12 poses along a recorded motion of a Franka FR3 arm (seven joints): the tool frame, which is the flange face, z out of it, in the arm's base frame.
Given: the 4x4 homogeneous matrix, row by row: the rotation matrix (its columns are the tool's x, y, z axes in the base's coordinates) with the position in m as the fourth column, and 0 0 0 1 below. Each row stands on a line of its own.
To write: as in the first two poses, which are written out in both.
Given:
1:
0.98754 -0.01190 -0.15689 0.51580
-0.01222 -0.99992 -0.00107 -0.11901
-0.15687 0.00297 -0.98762 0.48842
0 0 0 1
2:
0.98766 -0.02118 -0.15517 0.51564
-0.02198 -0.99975 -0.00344 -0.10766
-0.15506 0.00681 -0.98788 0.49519
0 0 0 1
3:
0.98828 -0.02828 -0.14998 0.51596
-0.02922 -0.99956 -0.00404 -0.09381
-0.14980 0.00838 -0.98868 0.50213
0 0 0 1
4:
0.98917 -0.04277 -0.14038 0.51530
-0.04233 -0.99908 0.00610 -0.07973
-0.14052 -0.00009 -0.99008 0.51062
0 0 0 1
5:
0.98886 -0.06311 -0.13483 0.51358
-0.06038 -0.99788 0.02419 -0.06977
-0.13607 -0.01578 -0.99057 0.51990
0 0 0 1
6:
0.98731 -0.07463 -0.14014 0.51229
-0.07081 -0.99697 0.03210 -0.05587
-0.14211 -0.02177 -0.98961 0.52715
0 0 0 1
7:
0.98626 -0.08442 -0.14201 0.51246
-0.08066 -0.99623 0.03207 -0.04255
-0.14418 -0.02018 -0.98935 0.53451
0 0 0 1
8:
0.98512 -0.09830 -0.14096 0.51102
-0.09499 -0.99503 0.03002 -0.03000
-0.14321 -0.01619 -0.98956 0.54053
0 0 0 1
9:
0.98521 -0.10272 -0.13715 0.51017
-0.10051 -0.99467 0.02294 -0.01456
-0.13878 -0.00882 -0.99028 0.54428
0 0 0 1
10:
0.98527 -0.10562 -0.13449 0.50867
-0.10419 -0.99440 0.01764 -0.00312
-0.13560 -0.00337 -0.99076 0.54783
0 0 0 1
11:
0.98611 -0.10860 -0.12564 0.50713
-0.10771 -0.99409 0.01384 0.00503
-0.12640 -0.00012 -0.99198 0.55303
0 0 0 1
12:
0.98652 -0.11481 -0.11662 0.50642
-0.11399 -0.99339 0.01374 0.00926
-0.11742 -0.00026 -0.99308 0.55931
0 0 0 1
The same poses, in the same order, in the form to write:
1:
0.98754 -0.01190 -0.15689 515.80
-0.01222 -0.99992 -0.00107 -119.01
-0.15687 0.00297 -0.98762 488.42
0 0 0 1

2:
0.98766 -0.02118 -0.15517 515.64
-0.02198 -0.99975 -0.00344 -107.66
-0.15506 0.00681 -0.98788 495.19
0 0 0 1

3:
0.98828 -0.02828 -0.14998 515.96
-0.02922 -0.99956 -0.00404 -93.81
-0.14980 0.00838 -0.98868 502.13
0 0 0 1

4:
0.98917 -0.04277 -0.14038 515.30
-0.04233 -0.99908 0.00610 -79.73
-0.14052 -0.00009 -0.99008 510.62
0 0 0 1

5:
0.98886 -0.06311 -0.13483 513.58
-0.06038 -0.99788 0.02419 -69.77
-0.13607 -0.01578 -0.99057 519.90
0 0 0 1

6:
0.98731 -0.07463 -0.14014 512.29
-0.07081 -0.99697 0.03210 -55.87
-0.14211 -0.02177 -0.98961 527.15
0 0 0 1

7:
0.98626 -0.08442 -0.14201 512.46
-0.08066 -0.99623 0.03207 -42.55
-0.14418 -0.02018 -0.98935 534.51
0 0 0 1

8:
0.98512 -0.09830 -0.14096 511.02
-0.09499 -0.99503 0.03002 -30.00
-0.14321 -0.01619 -0.98956 540.53
0 0 0 1

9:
0.98521 -0.10272 -0.13715 510.17
-0.10051 -0.99467 0.02294 -14.56
-0.13878 -0.00882 -0.99028 544.28
0 0 0 1

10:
0.98527 -0.10562 -0.13449 508.67
-0.10419 -0.99440 0.01764 -3.12
-0.13560 -0.00337 -0.99076 547.83
0 0 0 1

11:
0.98611 -0.10860 -0.12564 507.13
-0.10771 -0.99409 0.01384 5.03
-0.12640 -0.00012 -0.99198 553.03
0 0 0 1

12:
0.98652 -0.11481 -0.11662 506.42
-0.11399 -0.99339 0.01374 9.26
-0.11742 -0.00026 -0.99308 559.31
0 0 0 1

